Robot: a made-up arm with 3 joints.
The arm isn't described. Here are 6 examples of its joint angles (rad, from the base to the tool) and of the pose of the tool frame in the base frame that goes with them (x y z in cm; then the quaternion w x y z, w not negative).
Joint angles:
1: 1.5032 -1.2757 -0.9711
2: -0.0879 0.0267 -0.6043
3: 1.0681 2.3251 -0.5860
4: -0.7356 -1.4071 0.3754
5: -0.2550 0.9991 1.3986
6: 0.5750 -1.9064 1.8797
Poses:
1: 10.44 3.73 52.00 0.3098 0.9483 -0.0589 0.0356
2: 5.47 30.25 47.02 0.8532 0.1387 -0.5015 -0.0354
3: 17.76 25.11 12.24 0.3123 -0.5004 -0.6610 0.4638
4: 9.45 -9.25 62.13 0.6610 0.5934 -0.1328 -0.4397
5: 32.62 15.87 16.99 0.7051 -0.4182 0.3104 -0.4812
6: 33.73 17.95 59.58 0.3440 0.4428 0.6146 0.5548
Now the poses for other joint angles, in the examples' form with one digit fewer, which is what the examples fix.
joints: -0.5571 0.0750 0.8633
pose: 32.9 17.3 39.8 0.871 -0.027 0.215 -0.442
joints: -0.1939 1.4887 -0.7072
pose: 2.1 20.6 14.0 0.754 -0.459 -0.332 0.333
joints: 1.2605 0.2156 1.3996
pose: 1.6 48.5 54.2 0.940 -0.036 0.162 0.298
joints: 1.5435 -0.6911 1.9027
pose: -3.5 40.1 64.2 0.627 -0.080 0.467 0.619
